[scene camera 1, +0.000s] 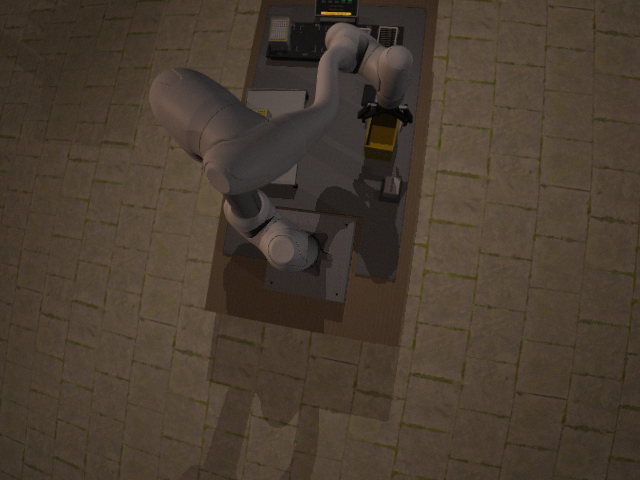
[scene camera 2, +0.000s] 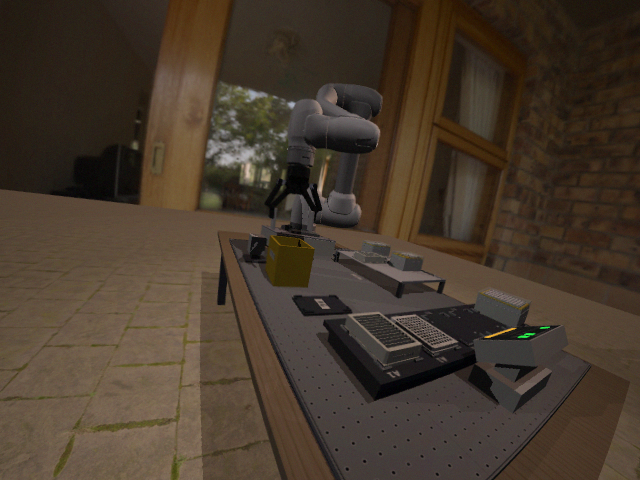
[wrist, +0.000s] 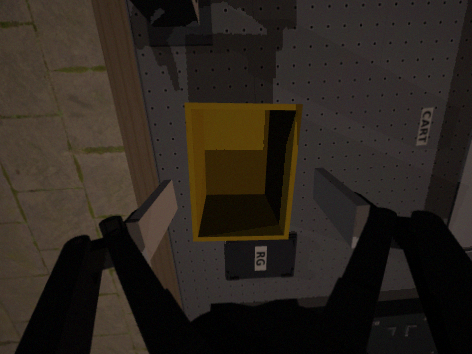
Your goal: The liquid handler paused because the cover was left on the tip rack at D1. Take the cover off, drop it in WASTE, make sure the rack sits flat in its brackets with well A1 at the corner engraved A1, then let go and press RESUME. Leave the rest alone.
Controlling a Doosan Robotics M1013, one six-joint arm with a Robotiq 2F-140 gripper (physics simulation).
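Where they show: gripper, between the fingertips: (scene camera 1: 382, 127) (scene camera 2: 291, 229) (wrist: 243, 189); arm's base, origin of its link: (scene camera 2: 301, 233).
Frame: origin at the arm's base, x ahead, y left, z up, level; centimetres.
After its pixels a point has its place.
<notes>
My gripper (scene camera 1: 385, 117) {x 54.6, y -21.3, z 9.2 cm} (scene camera 2: 294, 210) (wrist: 243, 189) {x 54.6, y -21.3, z 9.2 cm} is wide open with nothing between its fingers. It hangs above an open yellow bin (scene camera 1: 381, 150) {x 47.1, y -22.5, z 3.8 cm} (scene camera 2: 288, 266) {x 63.1, y -22.8, z -1.4 cm} (wrist: 242, 238) {x 62.8, y -20.7, z 5.2 cm}. The bin's inside is partly in shadow, and no cover can be made out in it. A grey tip rack with a yellow edge (scene camera 1: 279, 29) {x 96.6, y 35.4, z 3.4 cm} (scene camera 2: 501, 305) {x 98.8, y 31.8, z 1.3 cm} stands at one end of the black deck (scene camera 1: 306, 41) {x 97.0, y 23.8, z -3.7 cm} (scene camera 2: 413, 384) {x 108.8, y -10.3, z -7.5 cm}; its top shows rows of wells. Whether a clear cover lies on it, and its A1 corner, cannot be told. The tilted screen (scene camera 1: 336, 10) {x 110.7, y 11.6, z 1.7 cm} (scene camera 2: 522, 335) {x 114.9, y 7.8, z 3.9 cm} shows an orange bar and green marks.
A pale rack (scene camera 2: 382, 338) {x 103.9, y -15.9, z -0.7 cm} and a pale plate (scene camera 2: 424, 332) {x 101.3, y -2.3, z -2.3 cm} sit on the deck. A dark pad labelled RG (scene camera 2: 305, 304) {x 77.0, y -20.4, z -7.5 cm} (wrist: 237, 260) {x 76.9, y -20.0, z -7.5 cm} lies beside the bin. A low white-topped stand (scene camera 1: 276, 98) {x 65.2, y 30.0, z -2.3 cm} (scene camera 2: 413, 273) {x 59.4, y 34.0, z -2.3 cm} carries several boxes. A small block (scene camera 1: 391, 188) {x 32.9, y -29.8, z 2.1 cm} stands near the table edge.
</notes>
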